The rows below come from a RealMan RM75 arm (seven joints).
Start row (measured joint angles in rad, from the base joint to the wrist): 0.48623 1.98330 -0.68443 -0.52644 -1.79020 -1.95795 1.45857
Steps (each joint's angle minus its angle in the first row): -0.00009 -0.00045 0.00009 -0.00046 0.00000 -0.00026 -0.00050; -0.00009 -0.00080 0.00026 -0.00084 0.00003 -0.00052 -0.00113; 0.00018 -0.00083 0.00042 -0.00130 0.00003 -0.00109 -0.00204; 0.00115 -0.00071 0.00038 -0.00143 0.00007 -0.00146 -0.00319; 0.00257 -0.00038 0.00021 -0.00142 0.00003 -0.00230 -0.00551; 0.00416 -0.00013 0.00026 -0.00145 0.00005 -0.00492 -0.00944; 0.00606 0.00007 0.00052 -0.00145 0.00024 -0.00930 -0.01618; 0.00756 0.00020 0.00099 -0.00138 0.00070 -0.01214 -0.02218; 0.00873 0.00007 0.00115 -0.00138 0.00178 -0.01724 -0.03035; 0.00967 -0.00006 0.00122 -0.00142 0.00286 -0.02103 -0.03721; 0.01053 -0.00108 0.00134 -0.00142 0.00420 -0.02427 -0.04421; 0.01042 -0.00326 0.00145 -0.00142 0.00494 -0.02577 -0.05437; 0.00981 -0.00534 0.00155 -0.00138 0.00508 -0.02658 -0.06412; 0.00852 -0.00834 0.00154 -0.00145 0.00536 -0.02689 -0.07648; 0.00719 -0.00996 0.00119 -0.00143 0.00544 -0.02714 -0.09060; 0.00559 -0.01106 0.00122 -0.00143 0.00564 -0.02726 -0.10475; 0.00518 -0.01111 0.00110 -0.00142 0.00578 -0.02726 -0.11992
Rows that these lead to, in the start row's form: 0.48614 1.98285 -0.68434 -0.52690 -1.79020 -1.95821 1.45807; 0.48614 1.98250 -0.68417 -0.52728 -1.79017 -1.95847 1.45744; 0.48641 1.98247 -0.68401 -0.52774 -1.79017 -1.95904 1.45653; 0.48738 1.98259 -0.68405 -0.52787 -1.79013 -1.95941 1.45538; 0.48880 1.98292 -0.68422 -0.52786 -1.79017 -1.96025 1.45306; 0.49039 1.98317 -0.68417 -0.52789 -1.79015 -1.96287 1.44913; 0.49229 1.98337 -0.68391 -0.52789 -1.78996 -1.96725 1.44239; 0.49379 1.98350 -0.68344 -0.52782 -1.78950 -1.97009 1.43639; 0.49496 1.98337 -0.68328 -0.52782 -1.78842 -1.97519 1.42822; 0.49590 1.98324 -0.68321 -0.52786 -1.78734 -1.97898 1.42136; 0.49676 1.98222 -0.68309 -0.52786 -1.78600 -1.98222 1.41436; 0.49665 1.98004 -0.68298 -0.52786 -1.78526 -1.98372 1.40420; 0.49604 1.97796 -0.68288 -0.52782 -1.78512 -1.98453 1.39445; 0.49475 1.97496 -0.68289 -0.52789 -1.78484 -1.98484 1.38209; 0.49342 1.97334 -0.68324 -0.52787 -1.78476 -1.98509 1.36797; 0.49182 1.97224 -0.68321 -0.52787 -1.78456 -1.98521 1.35382; 0.49141 1.97219 -0.68333 -0.52786 -1.78442 -1.98521 1.33865
